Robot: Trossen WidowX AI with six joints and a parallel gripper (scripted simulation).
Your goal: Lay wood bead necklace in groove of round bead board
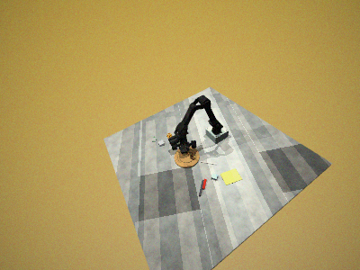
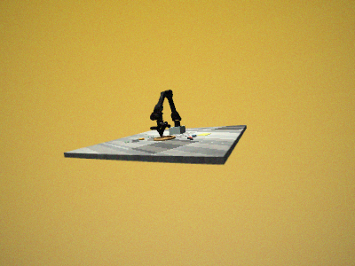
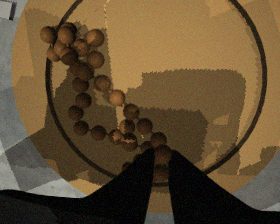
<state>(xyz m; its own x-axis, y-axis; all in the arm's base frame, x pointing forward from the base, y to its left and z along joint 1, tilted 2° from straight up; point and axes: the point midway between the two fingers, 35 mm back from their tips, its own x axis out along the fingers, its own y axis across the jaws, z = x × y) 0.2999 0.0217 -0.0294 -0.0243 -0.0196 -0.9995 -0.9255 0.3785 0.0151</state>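
My gripper tip is now 10 mm short of the round bead board, 40 mm to the right of it and 10 mm above it. Round my gripper tip: thin grey stick (120 mm behind, 160 mm to the left, 20 mm below); small blue block (100 mm behind, 290 mm to the left, 10 mm below); grey piece (150 mm ahead, 190 mm to the right, 10 mm below).
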